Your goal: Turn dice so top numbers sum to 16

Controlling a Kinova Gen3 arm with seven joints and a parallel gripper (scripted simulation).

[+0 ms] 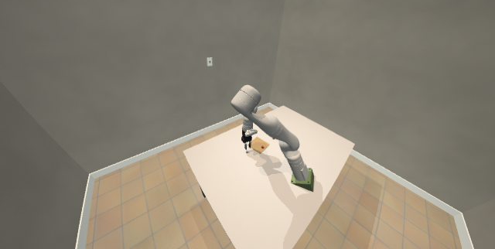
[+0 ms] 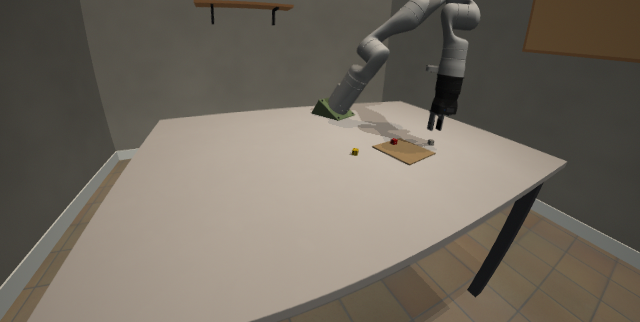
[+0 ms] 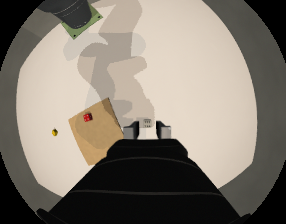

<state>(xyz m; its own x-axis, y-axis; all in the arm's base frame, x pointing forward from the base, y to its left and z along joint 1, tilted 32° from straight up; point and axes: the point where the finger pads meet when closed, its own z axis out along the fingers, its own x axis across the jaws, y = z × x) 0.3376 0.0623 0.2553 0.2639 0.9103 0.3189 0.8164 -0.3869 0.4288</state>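
My gripper is now 6 cm above the white die. From my hand the other things lie so: tan mat (1 cm behind, 13 cm to the right, 7 cm below); then red die (6 cm behind, 13 cm to the right, 6 cm below); then yellow die (5 cm behind, 29 cm to the right, 6 cm below).
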